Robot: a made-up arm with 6 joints. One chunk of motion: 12 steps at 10 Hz.
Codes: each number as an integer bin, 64 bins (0 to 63) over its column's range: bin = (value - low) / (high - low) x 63, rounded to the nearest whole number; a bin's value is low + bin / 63 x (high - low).
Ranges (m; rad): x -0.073..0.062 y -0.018..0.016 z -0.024..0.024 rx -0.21..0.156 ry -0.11..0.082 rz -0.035..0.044
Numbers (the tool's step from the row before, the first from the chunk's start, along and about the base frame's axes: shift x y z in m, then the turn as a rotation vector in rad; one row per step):
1: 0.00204 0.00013 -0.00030 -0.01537 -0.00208 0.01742
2: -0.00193 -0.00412 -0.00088 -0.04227 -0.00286 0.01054
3: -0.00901 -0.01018 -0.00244 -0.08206 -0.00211 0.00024
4: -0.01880 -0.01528 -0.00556 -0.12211 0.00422 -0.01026
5: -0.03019 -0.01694 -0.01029 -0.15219 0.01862 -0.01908
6: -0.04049 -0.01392 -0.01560 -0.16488 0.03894 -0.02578
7: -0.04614 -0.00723 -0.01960 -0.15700 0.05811 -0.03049
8: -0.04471 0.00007 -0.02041 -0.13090 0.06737 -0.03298
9: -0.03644 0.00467 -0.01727 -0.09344 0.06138 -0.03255
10: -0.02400 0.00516 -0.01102 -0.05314 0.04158 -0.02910
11: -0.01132 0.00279 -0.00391 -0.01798 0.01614 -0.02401
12: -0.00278 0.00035 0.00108 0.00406 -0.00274 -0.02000
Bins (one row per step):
1: 35 34 31 34 35 42
2: 33 26 30 29 35 36
3: 30 14 28 22 35 28
4: 25 5 24 15 37 20
5: 20 2 18 10 42 13
6: 15 8 11 8 49 7
7: 13 20 6 9 55 4
8: 13 33 5 14 58 2
9: 17 42 9 20 56 2
10: 23 43 17 27 50 5
11: 29 39 26 33 41 9
12: 33 34 33 37 35 12

